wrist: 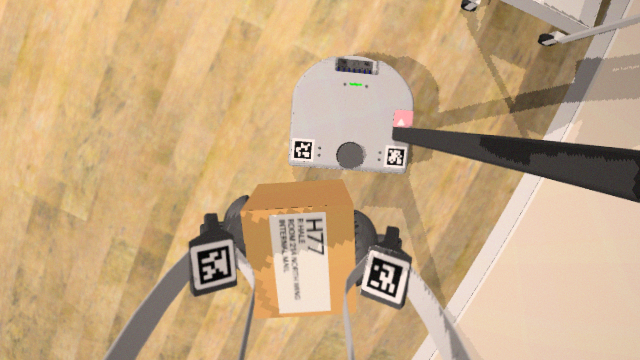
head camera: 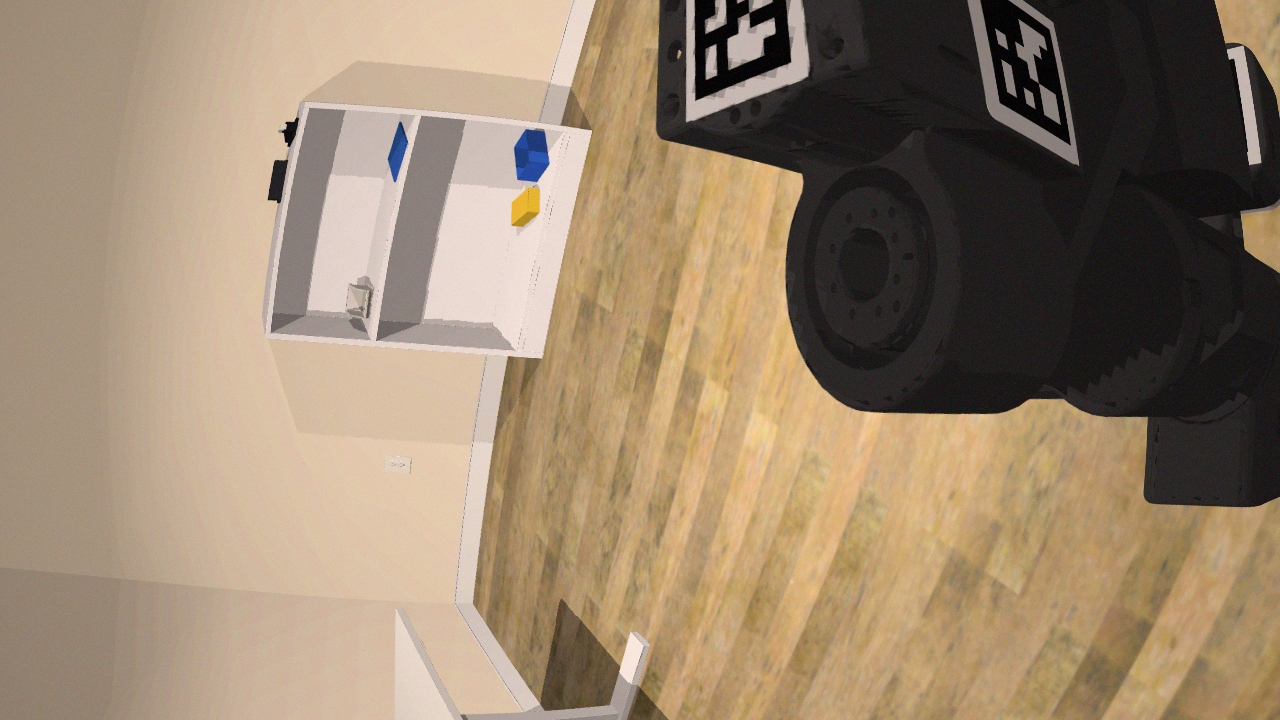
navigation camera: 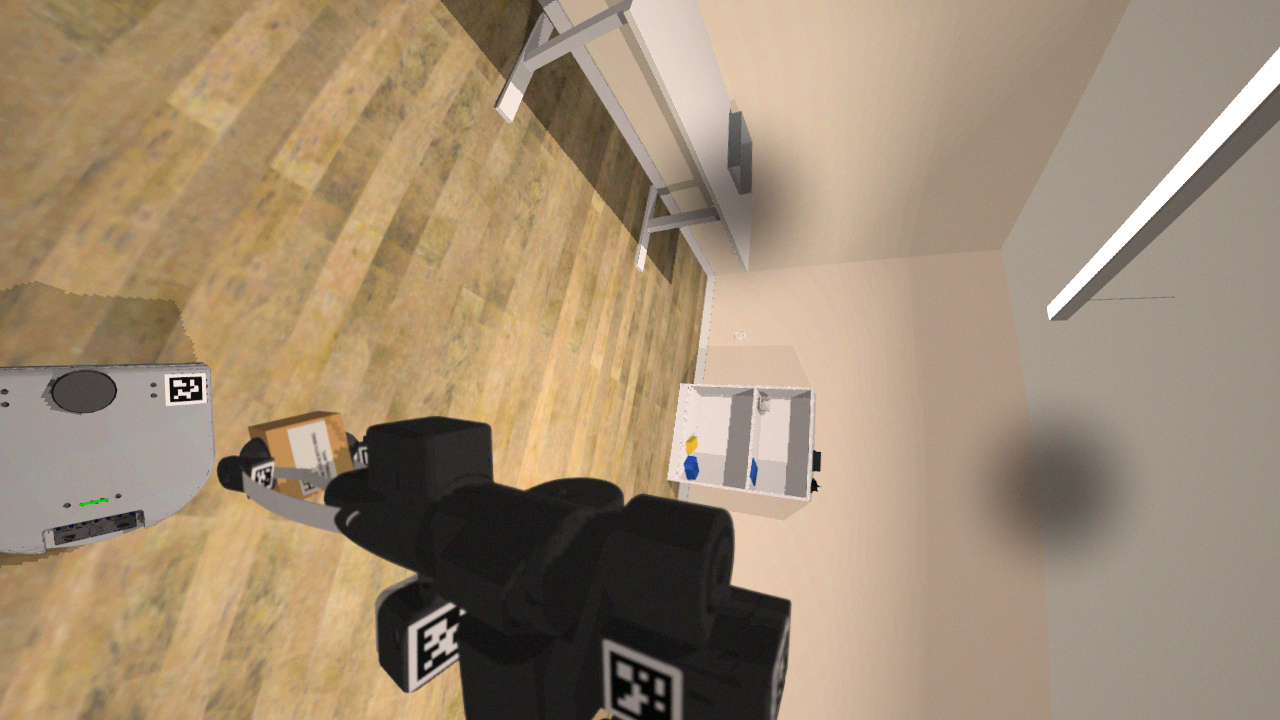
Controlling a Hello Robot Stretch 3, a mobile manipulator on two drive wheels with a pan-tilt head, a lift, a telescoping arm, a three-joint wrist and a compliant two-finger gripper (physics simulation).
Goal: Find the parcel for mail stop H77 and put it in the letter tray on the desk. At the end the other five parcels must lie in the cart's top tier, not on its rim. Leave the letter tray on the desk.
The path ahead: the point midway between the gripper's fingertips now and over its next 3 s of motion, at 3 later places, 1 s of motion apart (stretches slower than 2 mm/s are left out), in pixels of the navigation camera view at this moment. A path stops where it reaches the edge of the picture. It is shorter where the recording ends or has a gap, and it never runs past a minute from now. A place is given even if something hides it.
My gripper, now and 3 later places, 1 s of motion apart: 297,455; 270,524; 234,568; 301,484
